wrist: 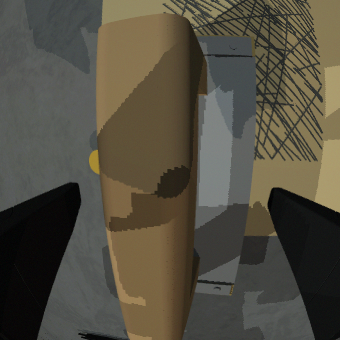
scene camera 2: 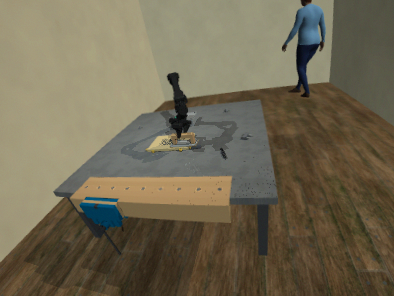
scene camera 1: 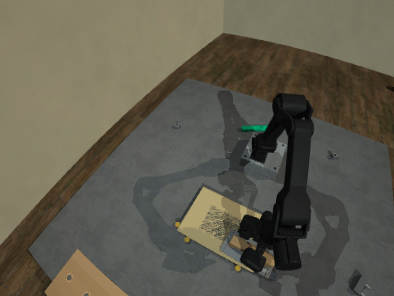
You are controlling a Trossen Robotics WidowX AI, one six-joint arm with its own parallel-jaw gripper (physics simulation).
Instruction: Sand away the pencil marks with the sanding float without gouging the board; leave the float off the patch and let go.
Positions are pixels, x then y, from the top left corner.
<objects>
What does my gripper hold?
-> Nothing.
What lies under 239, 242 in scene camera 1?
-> A sanding float.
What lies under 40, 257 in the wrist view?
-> My gripper.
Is my gripper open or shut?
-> Open.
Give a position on a pale wooden board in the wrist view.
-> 307, 179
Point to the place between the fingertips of my gripper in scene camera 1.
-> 250, 247
</objects>
